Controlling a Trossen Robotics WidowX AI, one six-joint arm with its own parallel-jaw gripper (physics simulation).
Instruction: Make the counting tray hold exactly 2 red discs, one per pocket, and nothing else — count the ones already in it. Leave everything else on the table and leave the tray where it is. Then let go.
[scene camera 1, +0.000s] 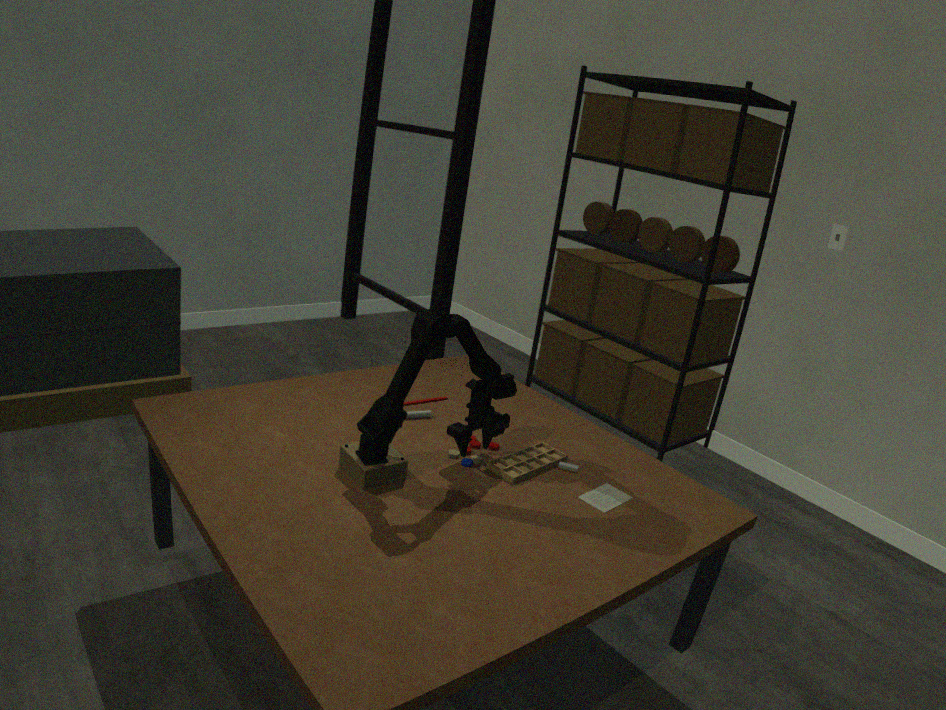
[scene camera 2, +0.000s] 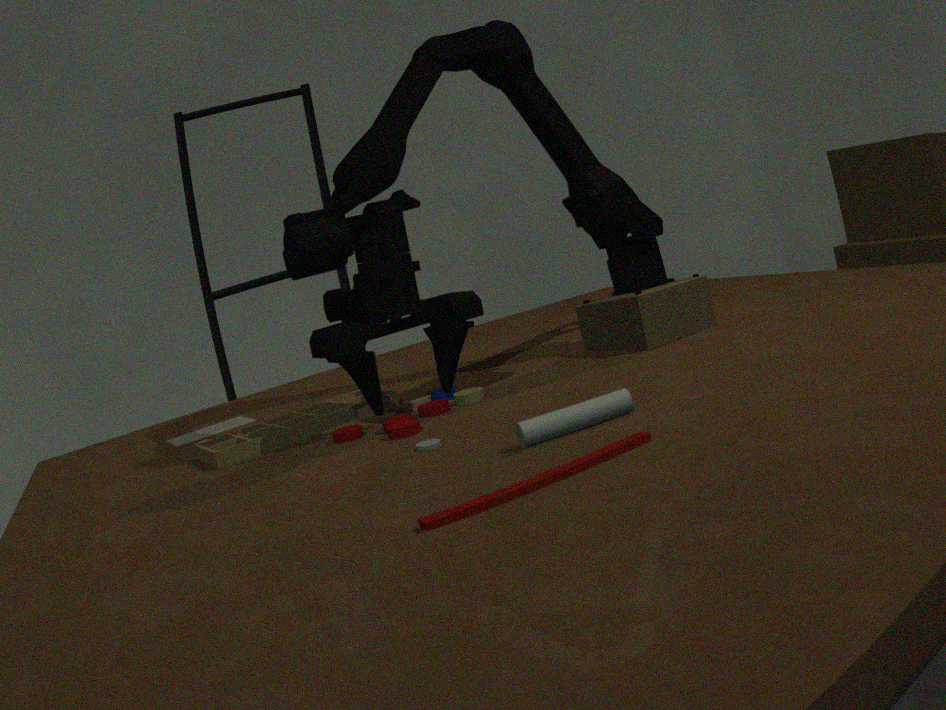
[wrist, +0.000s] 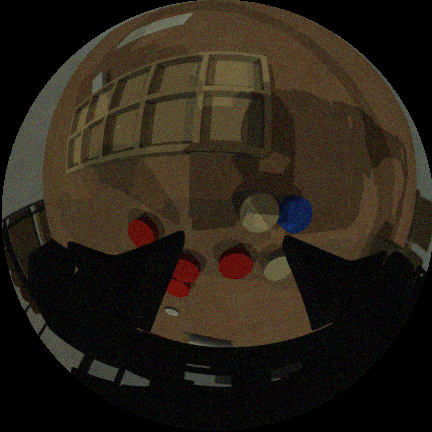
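The wooden counting tray (scene camera 1: 534, 473) (scene camera 2: 236, 453) (wrist: 267, 120) has two rows of pockets; I see no disc in them in the wrist view. Beside it lie loose red discs: one (wrist: 142, 232) (scene camera 2: 347, 433) nearest the tray, one (wrist: 236, 265) (scene camera 2: 434, 408) between the finger outlines, and two (wrist: 186, 270) (wrist: 178, 288) close together, partly behind the left finger. A blue disc (wrist: 295, 214) (scene camera 1: 466, 462) touches a cream disc (wrist: 259, 212); another cream disc (wrist: 277, 268) is partly hidden by the right finger. My gripper (scene camera 1: 475, 449) (scene camera 2: 414, 402) (wrist: 234, 238) is open and empty, low above the loose discs.
A small white disc (scene camera 2: 428, 444) (wrist: 171, 311), a white cylinder (scene camera 2: 574, 418) and a red stick (scene camera 2: 534, 483) lie beyond the red discs. A short white cylinder (scene camera 1: 568, 466) (wrist: 98, 82) and a paper sheet (scene camera 1: 605, 497) lie past the tray.
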